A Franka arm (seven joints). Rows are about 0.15 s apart.
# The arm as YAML. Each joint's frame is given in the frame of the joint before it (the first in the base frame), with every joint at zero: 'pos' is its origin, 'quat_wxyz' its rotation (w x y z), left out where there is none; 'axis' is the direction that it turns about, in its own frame. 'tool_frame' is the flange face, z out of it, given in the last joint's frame.
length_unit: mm
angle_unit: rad
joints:
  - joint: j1
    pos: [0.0, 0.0, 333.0]
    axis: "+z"
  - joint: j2
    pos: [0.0, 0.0, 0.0]
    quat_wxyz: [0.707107, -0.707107, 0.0, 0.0]
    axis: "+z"
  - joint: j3
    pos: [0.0, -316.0, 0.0]
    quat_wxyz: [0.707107, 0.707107, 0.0, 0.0]
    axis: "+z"
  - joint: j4
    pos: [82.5, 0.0, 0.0]
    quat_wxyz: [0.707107, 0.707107, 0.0, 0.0]
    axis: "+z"
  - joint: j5
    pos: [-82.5, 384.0, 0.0]
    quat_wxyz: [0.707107, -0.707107, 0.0, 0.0]
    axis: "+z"
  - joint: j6
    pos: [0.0, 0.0, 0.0]
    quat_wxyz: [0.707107, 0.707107, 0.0, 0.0]
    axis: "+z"
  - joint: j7
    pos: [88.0, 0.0, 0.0]
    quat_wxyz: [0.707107, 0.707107, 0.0, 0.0]
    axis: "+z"
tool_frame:
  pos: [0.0, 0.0, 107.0]
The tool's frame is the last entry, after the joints.
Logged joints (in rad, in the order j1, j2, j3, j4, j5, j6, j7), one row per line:
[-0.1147, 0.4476, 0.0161, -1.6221, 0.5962, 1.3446, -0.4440]
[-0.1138, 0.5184, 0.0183, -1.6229, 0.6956, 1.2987, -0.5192]
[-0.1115, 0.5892, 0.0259, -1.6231, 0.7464, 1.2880, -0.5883]
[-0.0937, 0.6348, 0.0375, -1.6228, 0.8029, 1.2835, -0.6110]
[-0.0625, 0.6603, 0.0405, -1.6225, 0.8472, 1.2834, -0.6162]
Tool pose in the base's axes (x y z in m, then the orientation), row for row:
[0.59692, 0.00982, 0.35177, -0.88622, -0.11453, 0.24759, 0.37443]
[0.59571, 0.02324, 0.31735, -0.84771, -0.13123, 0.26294, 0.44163]
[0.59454, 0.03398, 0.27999, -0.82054, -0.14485, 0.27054, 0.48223]
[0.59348, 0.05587, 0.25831, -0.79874, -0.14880, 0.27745, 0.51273]
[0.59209, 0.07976, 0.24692, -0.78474, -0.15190, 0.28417, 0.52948]
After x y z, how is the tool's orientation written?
As a quaternion, x y z w.
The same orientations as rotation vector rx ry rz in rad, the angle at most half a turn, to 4 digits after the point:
[-2.2690, -0.2932, 0.6339]
[-2.1039, -0.3257, 0.6526]
[-1.9999, -0.3530, 0.6594]
[-1.9210, -0.3579, 0.6673]
[-1.8738, -0.3627, 0.6785]

